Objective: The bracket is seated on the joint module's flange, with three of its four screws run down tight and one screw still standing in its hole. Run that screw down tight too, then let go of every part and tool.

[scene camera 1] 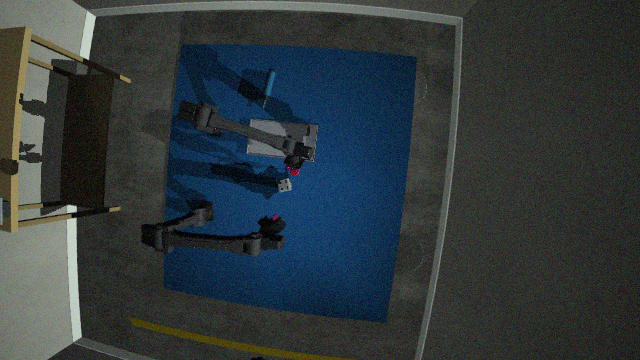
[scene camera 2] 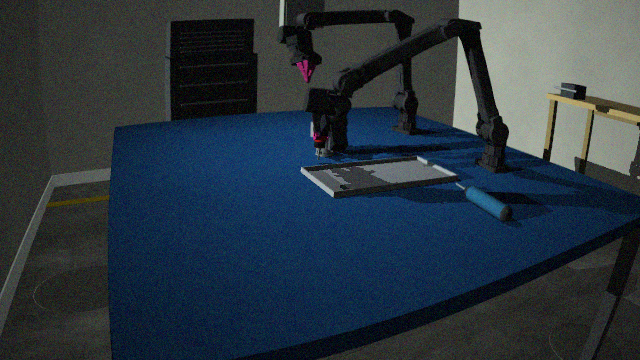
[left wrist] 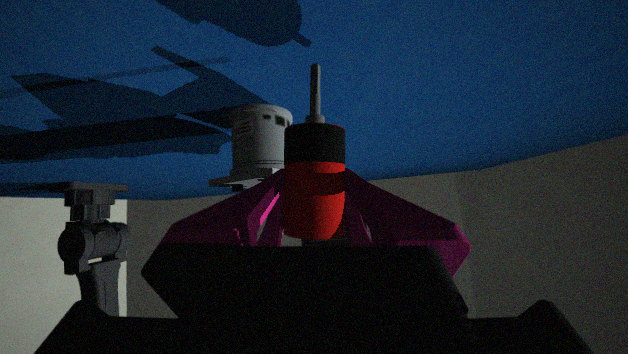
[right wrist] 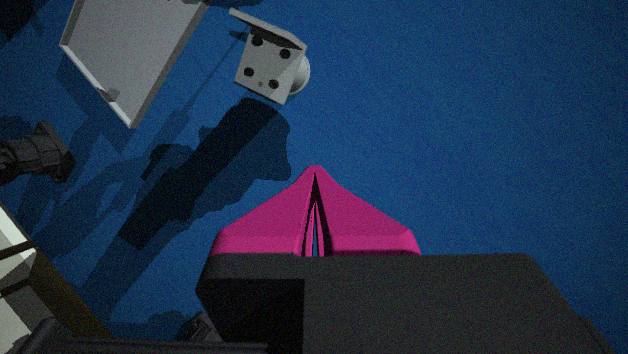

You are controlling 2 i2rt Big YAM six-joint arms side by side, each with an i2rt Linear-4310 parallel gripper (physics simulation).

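Frame: origin at the left arm's base, x ahead, y left, z up, level; metres.
Where they show: left gripper, between the fingertips: [scene camera 1: 294, 173] [scene camera 2: 319, 138] [left wrist: 314, 177]; right gripper, between the fingertips: [scene camera 1: 276, 214] [scene camera 2: 307, 82] [right wrist: 314, 175]; left arm's base, origin of its link: [scene camera 2: 492, 167] [right wrist: 55, 152]; right arm's base, origin of its link: [scene camera 1: 207, 211] [scene camera 2: 406, 131] [left wrist: 91, 185] [right wrist: 215, 338].
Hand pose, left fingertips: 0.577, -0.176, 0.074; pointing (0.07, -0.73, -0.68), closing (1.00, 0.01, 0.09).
Note:
Things, the pixels of their top centre, and the offset from my left fingertips, as dx, dy, dz. Level surfaces: height alone.
- joint module, centre of its top: [left wrist: 264, 181] [right wrist: 268, 63] -0.046, -0.079, -0.010
- shallow grey tray, centre of its top: [scene camera 2: 382, 171] [scene camera 1: 281, 139] -0.135, +0.181, -0.058
- blue-handled screwdriver, centre of its top: [scene camera 2: 482, 190] [scene camera 1: 266, 88] -0.292, +0.466, -0.033
- blue table, height of its surface: dz -0.074
The light grey bracket [scene camera 1: 285, 185] [left wrist: 245, 179] [right wrist: 267, 65] sits on the joint module [left wrist: 257, 140] [right wrist: 302, 75], which stands upright on the blue table. Four dark screw heads show on its plate in the right wrist view; their heights cannot be told. My left gripper [scene camera 1: 293, 169] [scene camera 2: 319, 137] [left wrist: 314, 177] is shut on a red screwdriver with a black collar, its shaft pointing down, beside the module and apart from the bracket's screws. My right gripper [scene camera 1: 275, 217] [scene camera 2: 307, 80] [right wrist: 314, 175] is shut and empty, raised off to the bracket's other side.
A shallow grey tray [scene camera 1: 261, 148] [scene camera 2: 410, 171] [right wrist: 135, 45] lies beside the module, under the left arm. A blue-handled screwdriver [scene camera 1: 270, 84] [scene camera 2: 487, 202] lies past the tray on the blue table [scene camera 1: 350, 200] [scene camera 2: 225, 240]. A wooden bench [scene camera 1: 17, 125] [scene camera 2: 602, 104] stands away from the table.

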